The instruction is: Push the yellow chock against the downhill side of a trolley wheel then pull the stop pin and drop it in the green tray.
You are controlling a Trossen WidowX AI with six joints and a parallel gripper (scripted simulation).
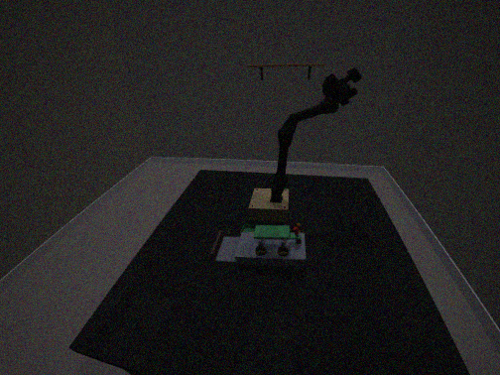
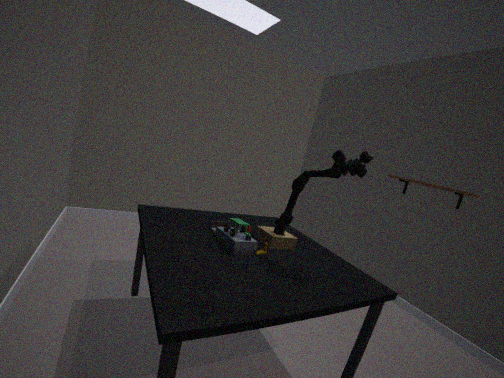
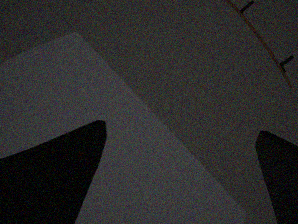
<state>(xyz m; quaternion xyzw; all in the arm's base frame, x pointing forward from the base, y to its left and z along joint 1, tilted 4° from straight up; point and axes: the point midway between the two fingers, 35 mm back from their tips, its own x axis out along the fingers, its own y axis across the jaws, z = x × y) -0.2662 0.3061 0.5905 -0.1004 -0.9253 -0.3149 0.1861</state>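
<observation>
My gripper tip is 670 mm above the yellow chock, 500 mm short of it and 140 mm to the left of it. The rest, counted from my gripper tip: trolley 640 mm ahead, 590 mm below, 240 mm to the right; then red-headed stop pin 610 mm ahead, 570 mm below, 140 mm to the right.
</observation>
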